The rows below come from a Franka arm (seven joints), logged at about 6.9 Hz.
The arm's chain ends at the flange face. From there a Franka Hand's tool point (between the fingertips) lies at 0.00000 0.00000 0.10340 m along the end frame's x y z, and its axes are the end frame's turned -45 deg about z.
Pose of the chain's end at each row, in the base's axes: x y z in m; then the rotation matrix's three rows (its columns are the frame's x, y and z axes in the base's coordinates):
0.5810 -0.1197 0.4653; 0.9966 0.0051 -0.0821; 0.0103 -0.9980 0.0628; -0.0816 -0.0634 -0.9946
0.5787 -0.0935 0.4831; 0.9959 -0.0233 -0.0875; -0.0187 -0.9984 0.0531; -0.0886 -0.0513 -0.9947
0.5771 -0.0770 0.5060; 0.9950 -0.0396 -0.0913; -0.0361 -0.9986 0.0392; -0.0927 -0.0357 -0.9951
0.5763 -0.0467 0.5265; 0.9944 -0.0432 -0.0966; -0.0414 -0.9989 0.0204; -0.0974 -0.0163 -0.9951
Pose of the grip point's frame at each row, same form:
0.5725 -0.1132 0.3625; 0.7011 0.7083 -0.0821; 0.7130 -0.6984 0.0628; -0.0129 -0.1025 -0.9946
0.5697 -0.0880 0.3802; 0.7207 0.6877 -0.0875; 0.6928 -0.7192 0.0531; -0.0264 -0.0989 -0.9947
0.5677 -0.0729 0.4031; 0.7316 0.6756 -0.0913; 0.6806 -0.7316 0.0392; -0.0403 -0.0908 -0.9951
0.5663 -0.0446 0.4236; 0.7337 0.6726 -0.0966; 0.6771 -0.7356 0.0204; -0.0573 -0.0804 -0.9951

